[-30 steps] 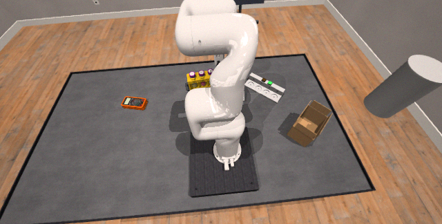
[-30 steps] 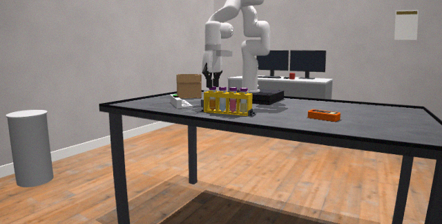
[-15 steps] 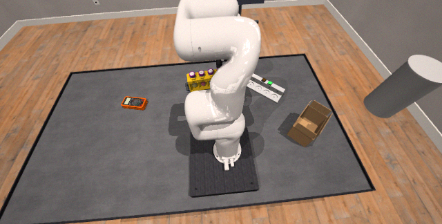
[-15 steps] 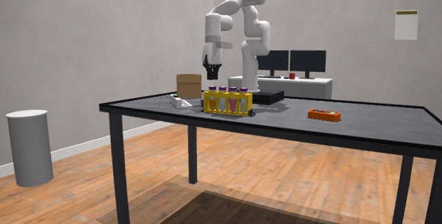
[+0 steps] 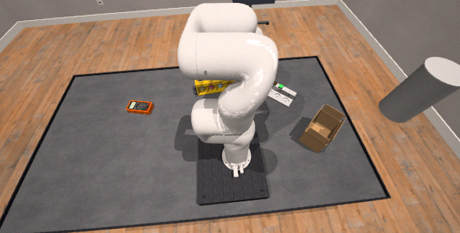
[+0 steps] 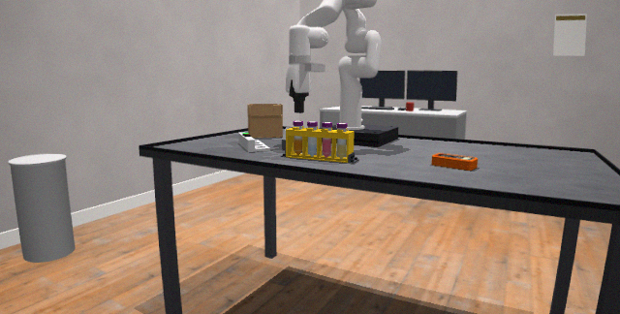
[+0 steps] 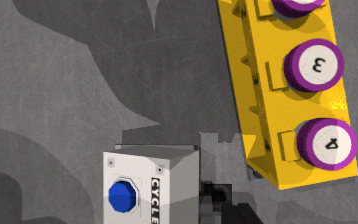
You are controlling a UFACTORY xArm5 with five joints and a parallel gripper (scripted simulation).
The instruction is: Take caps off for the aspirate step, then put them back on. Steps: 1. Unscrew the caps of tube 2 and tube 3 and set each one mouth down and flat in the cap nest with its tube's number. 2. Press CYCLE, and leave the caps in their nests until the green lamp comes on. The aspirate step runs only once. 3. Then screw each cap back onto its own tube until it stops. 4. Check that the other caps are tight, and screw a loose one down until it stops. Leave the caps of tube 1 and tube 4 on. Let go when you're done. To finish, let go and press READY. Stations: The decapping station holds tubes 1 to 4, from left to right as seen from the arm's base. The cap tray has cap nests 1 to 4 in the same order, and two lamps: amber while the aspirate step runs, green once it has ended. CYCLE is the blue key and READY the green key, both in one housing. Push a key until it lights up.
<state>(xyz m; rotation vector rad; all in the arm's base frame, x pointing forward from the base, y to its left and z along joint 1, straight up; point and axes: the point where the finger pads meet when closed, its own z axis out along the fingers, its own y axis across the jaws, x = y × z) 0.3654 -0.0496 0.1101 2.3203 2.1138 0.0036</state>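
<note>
Right now my hand is 100 mm above the green ready key, 80 mm past it and 50 mm to the left of it. From my hand the other things lie so: blue cycle key 100 mm below, 80 mm behind; then grey key housing 110 mm below, 60 mm behind, 20 mm to the right.
</note>
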